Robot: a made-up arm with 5 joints.
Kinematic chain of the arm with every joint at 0, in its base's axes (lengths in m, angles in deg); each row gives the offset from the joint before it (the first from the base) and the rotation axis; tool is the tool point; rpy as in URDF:
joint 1: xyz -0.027 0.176 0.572 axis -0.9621 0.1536 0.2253
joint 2: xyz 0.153 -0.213 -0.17 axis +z
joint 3: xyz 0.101 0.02 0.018 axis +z
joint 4: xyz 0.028 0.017 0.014 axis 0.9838 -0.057 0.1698
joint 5: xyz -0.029 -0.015 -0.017 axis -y
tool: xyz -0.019 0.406 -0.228 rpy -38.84 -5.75 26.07
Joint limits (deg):
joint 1: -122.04..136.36
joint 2: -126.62..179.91
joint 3: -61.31..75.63
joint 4: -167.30..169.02
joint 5: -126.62..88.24
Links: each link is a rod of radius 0.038 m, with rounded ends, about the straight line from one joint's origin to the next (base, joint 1, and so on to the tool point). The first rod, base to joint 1, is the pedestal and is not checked.
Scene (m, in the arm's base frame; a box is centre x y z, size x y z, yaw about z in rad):
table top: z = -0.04
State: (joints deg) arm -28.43 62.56 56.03 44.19 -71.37
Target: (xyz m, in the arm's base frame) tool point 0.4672 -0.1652 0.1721
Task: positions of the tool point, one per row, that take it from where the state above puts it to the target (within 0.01 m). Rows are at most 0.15 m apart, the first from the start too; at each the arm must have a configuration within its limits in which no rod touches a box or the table.
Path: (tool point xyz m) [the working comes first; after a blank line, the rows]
Joints at the target: -60.25 15.55 69.80 143.97 -106.35
Straight joint move there: clear.

1: 0.0043 -0.3088 0.4300
2: 0.0755 -0.3163 0.4493
3: 0.1593 -0.3197 0.4404
4: 0.2480 -0.3128 0.4026
5: 0.3335 -0.2887 0.3395
6: 0.4085 -0.2408 0.2589
7: 0.4672 -0.1652 0.1721

